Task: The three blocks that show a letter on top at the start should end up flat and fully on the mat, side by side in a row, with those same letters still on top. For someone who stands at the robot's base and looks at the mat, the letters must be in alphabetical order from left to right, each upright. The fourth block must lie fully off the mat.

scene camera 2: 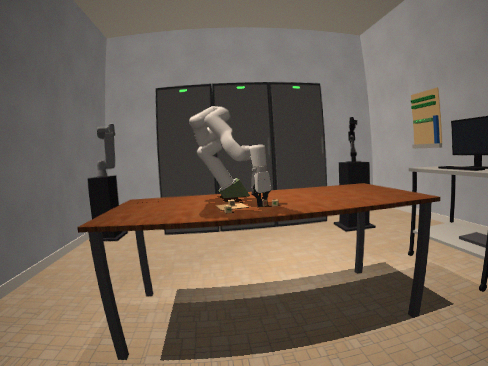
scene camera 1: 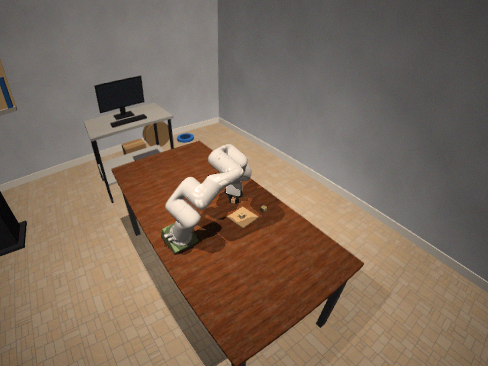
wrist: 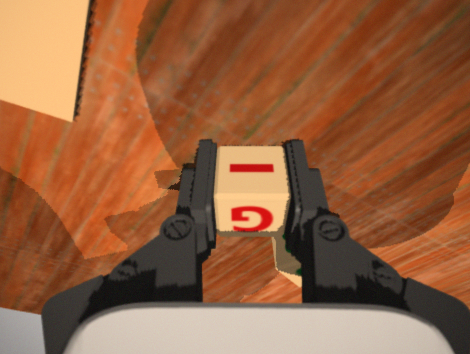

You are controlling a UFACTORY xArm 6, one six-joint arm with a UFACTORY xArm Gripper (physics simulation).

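Places are measured from the arm's base along level axes (x right, y ahead, z up), in millimetres.
Where they show: gripper, fingertip midpoint: (scene camera 2: 262, 205) (scene camera 1: 233, 202) (wrist: 250, 162); arm's base, link origin: (scene camera 2: 228, 185) (scene camera 1: 180, 234).
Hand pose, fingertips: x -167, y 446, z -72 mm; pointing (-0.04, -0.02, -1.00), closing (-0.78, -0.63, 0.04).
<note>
Each offset is from my fingertips to the top centre of the thing. Level surfaces: height alone.
My gripper (scene camera 1: 233, 199) (scene camera 2: 262, 202) (wrist: 250, 162) points down and is shut on the G block, a pale cube with a red G on top and a red I on one side. The fingers touch its two opposite sides, low over the table. The pale S block @[dx -62, dy +23, dz +29 mm] (scene camera 2: 275, 203) (wrist: 287, 260) with green letters is close to the gripper, partly hidden behind a finger in the wrist view. A third block @[dx +156, dy -37, dz +33 mm] (scene camera 1: 242, 216) (scene camera 2: 231, 203) is on the pale mat @[dx +157, dy -30, dz +3 mm] (scene camera 1: 244, 224) (scene camera 2: 243, 206) (wrist: 37, 55). A fourth block @[dx +176, dy +117, dz +29 mm] (scene camera 1: 264, 208) (scene camera 2: 228, 210) lies off the mat. Their letters are too small to read.
The brown table @[dz -1 mm] (scene camera 1: 270, 280) (scene camera 2: 340, 197) carries the green robot base plate (scene camera 1: 176, 248) (scene camera 2: 234, 190) on the mat's near side. A desk (scene camera 1: 102, 129) with a monitor (scene camera 1: 120, 94) stands apart from the table. Arm shadows cross the table around the blocks.
</note>
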